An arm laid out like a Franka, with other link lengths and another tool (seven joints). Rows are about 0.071 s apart.
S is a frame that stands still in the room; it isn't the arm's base.
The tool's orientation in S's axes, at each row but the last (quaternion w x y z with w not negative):
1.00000, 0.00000, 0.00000, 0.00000
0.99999, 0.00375, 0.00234, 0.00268
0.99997, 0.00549, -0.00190, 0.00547
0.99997, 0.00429, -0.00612, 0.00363
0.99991, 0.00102, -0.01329, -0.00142
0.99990, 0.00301, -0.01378, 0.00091
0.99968, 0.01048, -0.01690, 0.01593
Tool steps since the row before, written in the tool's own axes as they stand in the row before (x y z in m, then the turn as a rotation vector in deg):
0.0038, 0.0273, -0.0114, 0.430, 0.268, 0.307
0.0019, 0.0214, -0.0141, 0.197, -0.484, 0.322
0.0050, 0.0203, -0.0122, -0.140, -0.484, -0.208
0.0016, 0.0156, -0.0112, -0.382, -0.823, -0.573
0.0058, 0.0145, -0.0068, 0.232, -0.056, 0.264
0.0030, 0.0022, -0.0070, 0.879, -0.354, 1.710
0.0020, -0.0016, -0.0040, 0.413, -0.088, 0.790
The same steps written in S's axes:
0.0038, 0.0273, -0.0114, 0.430, 0.268, 0.307
0.0017, 0.0215, -0.0139, 0.201, -0.485, 0.317
0.0048, 0.0205, -0.0120, -0.134, -0.483, -0.214
0.0016, 0.0157, -0.0110, -0.369, -0.821, -0.585
0.0060, 0.0145, -0.0066, 0.225, -0.057, 0.270
0.0032, 0.0022, -0.0069, 0.832, -0.363, 1.731
0.0022, -0.0014, -0.0040, 0.389, -0.092, 0.802

